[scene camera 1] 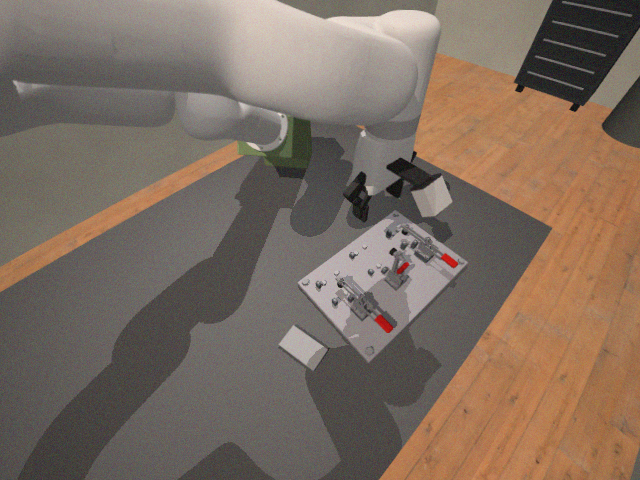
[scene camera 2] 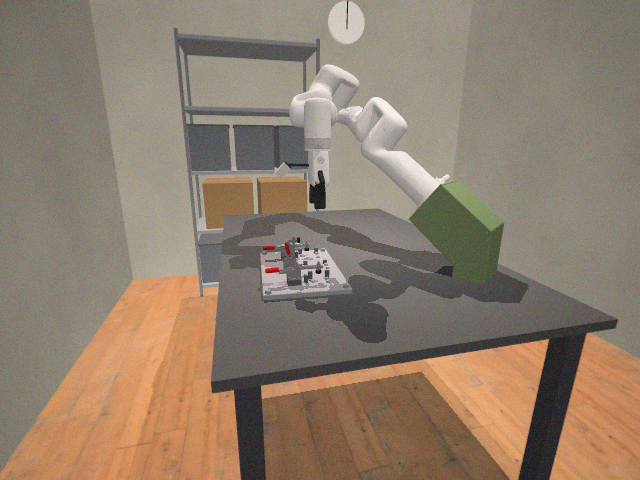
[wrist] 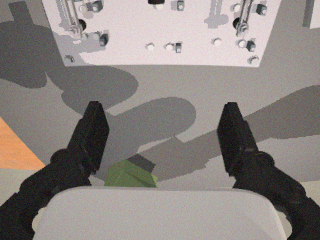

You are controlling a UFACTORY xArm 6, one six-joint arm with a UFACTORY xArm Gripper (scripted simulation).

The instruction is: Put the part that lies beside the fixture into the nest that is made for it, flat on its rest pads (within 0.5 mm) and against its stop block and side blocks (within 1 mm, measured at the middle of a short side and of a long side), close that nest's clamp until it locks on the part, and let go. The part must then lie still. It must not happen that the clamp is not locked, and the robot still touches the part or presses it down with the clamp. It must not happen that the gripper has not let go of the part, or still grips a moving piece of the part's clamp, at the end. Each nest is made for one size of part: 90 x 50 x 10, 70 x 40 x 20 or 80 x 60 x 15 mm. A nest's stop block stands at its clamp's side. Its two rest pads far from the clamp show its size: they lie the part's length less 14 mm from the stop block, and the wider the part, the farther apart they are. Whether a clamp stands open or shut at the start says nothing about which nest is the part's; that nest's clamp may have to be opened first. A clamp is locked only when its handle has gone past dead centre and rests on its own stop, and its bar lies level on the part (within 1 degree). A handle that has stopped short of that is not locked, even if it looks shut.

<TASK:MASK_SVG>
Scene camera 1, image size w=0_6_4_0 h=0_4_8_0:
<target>my gripper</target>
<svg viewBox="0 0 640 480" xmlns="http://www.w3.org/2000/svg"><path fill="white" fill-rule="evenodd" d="M364 126L364 130L360 133L354 156L351 179L353 182L343 193L344 197L353 204L352 213L362 222L367 221L369 210L367 204L373 195L378 194L385 188L389 194L399 198L404 180L414 185L410 190L422 217L436 216L452 203L441 173L431 175L410 163L413 162L417 152L413 151L416 133L403 140L385 140L371 135Z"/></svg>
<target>part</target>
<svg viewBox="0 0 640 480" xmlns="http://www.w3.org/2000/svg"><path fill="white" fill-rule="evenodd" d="M293 325L279 343L279 346L314 372L328 349Z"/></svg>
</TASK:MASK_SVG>
